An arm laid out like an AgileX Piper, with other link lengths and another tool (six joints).
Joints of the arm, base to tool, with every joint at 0 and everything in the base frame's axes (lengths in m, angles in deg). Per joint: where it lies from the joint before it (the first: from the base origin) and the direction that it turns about. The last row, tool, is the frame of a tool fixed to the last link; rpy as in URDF.
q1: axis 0 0 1 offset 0.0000 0.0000 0.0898
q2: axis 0 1 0 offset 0.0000 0.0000 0.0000
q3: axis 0 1 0 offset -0.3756 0.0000 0.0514
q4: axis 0.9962 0 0.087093 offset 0.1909 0.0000 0.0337
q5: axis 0 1 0 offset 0.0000 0.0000 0.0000
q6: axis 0.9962 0 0.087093 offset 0.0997 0.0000 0.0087
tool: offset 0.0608 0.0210 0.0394 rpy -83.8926 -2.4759 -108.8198
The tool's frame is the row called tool.
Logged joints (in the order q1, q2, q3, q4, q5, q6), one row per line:
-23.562 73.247 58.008 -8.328 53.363 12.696
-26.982 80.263 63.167 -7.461 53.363 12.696
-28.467 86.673 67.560 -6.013 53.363 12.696
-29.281 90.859 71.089 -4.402 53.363 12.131
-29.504 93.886 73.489 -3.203 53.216 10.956
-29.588 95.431 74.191 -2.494 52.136 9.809
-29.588 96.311 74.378 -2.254 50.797 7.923
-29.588 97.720 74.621 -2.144 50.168 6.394
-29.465 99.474 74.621 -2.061 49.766 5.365
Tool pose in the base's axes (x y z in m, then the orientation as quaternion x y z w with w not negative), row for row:
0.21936 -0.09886 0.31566 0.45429 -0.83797 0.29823 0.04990
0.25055 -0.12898 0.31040 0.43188 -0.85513 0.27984 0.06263
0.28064 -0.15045 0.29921 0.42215 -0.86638 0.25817 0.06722
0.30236 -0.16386 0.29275 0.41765 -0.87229 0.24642 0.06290
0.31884 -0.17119 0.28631 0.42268 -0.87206 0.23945 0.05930
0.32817 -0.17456 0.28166 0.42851 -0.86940 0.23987 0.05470
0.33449 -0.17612 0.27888 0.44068 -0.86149 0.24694 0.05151
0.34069 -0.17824 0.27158 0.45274 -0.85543 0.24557 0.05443
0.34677 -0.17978 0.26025 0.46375 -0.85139 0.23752 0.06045
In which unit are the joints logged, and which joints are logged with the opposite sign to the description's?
The joints are logged in degrees. Opposite sign: q3.
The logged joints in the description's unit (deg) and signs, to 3 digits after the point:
-23.562 73.247 -58.008 -8.328 53.363 12.696
-26.982 80.263 -63.167 -7.461 53.363 12.696
-28.467 86.673 -67.560 -6.013 53.363 12.696
-29.281 90.859 -71.089 -4.402 53.363 12.131
-29.504 93.886 -73.489 -3.203 53.216 10.956
-29.588 95.431 -74.191 -2.494 52.136 9.809
-29.588 96.311 -74.378 -2.254 50.797 7.923
-29.588 97.720 -74.621 -2.144 50.168 6.394
-29.465 99.474 -74.621 -2.061 49.766 5.365

